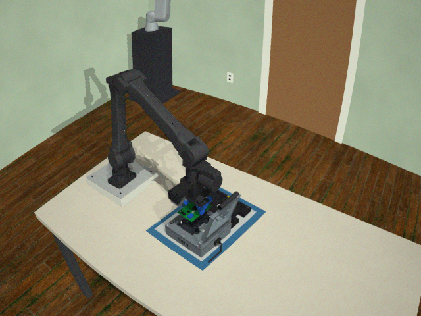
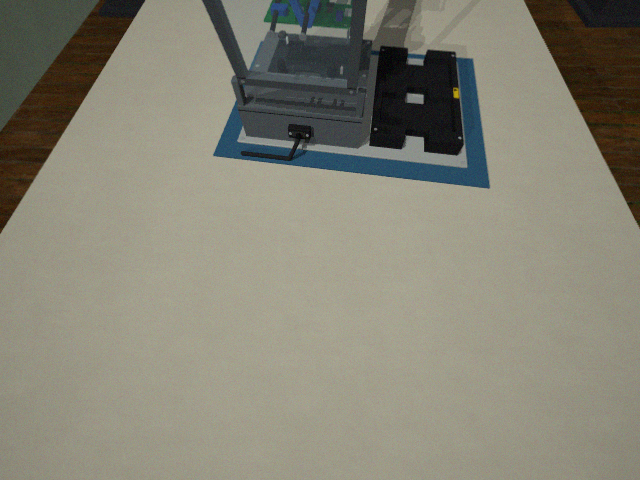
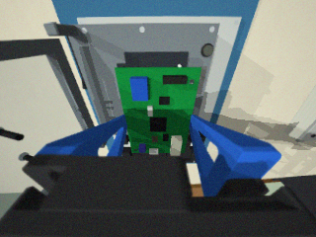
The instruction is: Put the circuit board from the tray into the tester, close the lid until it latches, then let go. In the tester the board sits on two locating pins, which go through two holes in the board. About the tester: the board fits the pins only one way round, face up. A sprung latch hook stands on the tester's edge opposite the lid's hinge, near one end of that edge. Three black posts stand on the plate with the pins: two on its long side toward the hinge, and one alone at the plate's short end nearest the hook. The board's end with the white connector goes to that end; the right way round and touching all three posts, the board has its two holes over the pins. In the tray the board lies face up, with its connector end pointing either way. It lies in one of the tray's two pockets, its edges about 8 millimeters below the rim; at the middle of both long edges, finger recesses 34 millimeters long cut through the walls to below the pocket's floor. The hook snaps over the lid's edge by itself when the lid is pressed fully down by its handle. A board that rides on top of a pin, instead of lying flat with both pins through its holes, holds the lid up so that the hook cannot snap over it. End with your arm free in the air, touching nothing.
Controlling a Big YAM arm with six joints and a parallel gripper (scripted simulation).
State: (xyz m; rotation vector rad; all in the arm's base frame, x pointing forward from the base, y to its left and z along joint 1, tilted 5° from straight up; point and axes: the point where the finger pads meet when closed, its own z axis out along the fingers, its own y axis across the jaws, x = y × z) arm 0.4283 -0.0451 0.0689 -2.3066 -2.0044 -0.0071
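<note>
Now: the green circuit board right at my hand. Also, from my hand: tester lid: 12 cm ahead, 2 cm to the right, 5 cm above.
</note>
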